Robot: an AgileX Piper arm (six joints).
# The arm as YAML. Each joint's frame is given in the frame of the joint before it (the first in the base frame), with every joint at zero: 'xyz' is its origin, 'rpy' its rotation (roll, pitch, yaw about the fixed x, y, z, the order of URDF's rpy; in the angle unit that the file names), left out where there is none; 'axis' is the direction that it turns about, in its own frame. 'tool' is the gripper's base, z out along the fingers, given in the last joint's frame.
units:
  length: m
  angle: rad
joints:
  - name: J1
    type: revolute
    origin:
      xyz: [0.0, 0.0, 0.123]
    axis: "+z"
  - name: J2
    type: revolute
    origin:
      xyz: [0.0, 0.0, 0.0]
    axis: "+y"
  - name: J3
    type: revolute
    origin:
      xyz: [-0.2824, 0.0, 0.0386]
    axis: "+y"
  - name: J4
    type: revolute
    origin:
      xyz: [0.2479, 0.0, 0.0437]
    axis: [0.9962, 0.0, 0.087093]
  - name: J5
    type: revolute
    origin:
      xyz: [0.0, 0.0, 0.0]
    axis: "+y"
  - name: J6
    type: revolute
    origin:
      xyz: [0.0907, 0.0, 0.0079]
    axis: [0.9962, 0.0, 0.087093]
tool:
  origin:
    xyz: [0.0, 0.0, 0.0]
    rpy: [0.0, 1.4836, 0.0]
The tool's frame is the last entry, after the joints.
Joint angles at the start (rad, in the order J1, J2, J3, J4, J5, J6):
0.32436 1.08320 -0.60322 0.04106 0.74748 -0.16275
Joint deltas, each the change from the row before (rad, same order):
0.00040 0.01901 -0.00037 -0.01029 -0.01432 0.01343
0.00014 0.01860 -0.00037 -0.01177 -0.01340 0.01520
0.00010 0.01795 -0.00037 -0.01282 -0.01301 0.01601
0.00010 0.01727 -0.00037 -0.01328 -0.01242 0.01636
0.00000 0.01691 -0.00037 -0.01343 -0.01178 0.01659
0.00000 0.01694 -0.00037 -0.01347 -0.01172 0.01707
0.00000 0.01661 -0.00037 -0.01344 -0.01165 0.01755
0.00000 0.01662 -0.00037 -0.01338 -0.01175 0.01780
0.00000 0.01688 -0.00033 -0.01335 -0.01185 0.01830
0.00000 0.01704 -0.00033 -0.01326 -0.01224 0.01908
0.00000 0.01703 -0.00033 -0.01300 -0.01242 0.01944
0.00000 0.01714 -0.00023 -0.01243 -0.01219 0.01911
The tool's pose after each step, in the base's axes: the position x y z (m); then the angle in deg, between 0 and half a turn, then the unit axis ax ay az. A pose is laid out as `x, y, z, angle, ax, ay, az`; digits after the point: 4 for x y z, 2 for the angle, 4 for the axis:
0.1730, 0.0602, 0.2293, 155.81, -0.2258, 0.9737, 0.0317
0.1761, 0.0605, 0.2265, 156.05, -0.2218, 0.9747, 0.0281
0.1792, 0.0608, 0.2237, 156.28, -0.2178, 0.9757, 0.0243
0.1821, 0.0609, 0.2210, 156.49, -0.2140, 0.9766, 0.0205
0.1849, 0.0611, 0.2182, 156.71, -0.2101, 0.9775, 0.0167
0.1877, 0.0612, 0.2154, 156.93, -0.2062, 0.9784, 0.0130
0.1903, 0.0614, 0.2127, 157.13, -0.2022, 0.9793, 0.0095
0.1930, 0.0615, 0.2099, 157.31, -0.1982, 0.9801, 0.0061
0.1956, 0.0617, 0.2070, 157.51, -0.1940, 0.9810, 0.0029
0.1982, 0.0619, 0.2040, 157.69, -0.1896, 0.9819, -0.0001
0.2007, 0.0621, 0.2010, 157.85, -0.1850, 0.9827, -0.0028
0.2032, 0.0624, 0.1979, 158.04, -0.1805, 0.9836, -0.0052

